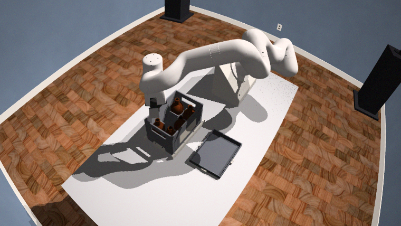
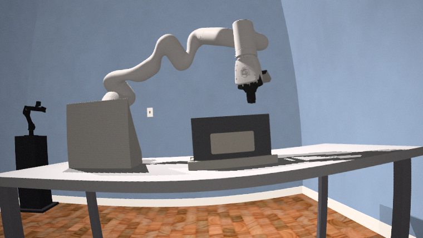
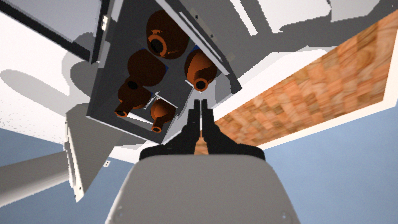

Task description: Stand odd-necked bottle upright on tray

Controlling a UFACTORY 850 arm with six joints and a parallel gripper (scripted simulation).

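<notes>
The bottle lies 1 cm ahead of my hand, 8 cm to the left of it and 16 cm below it. From my hand the other things lie so: dark grey crate: 8 cm behind, 5 cm to the left, 16 cm below; then dark tray: 6 cm behind, 32 cm to the left, 23 cm below.
</notes>
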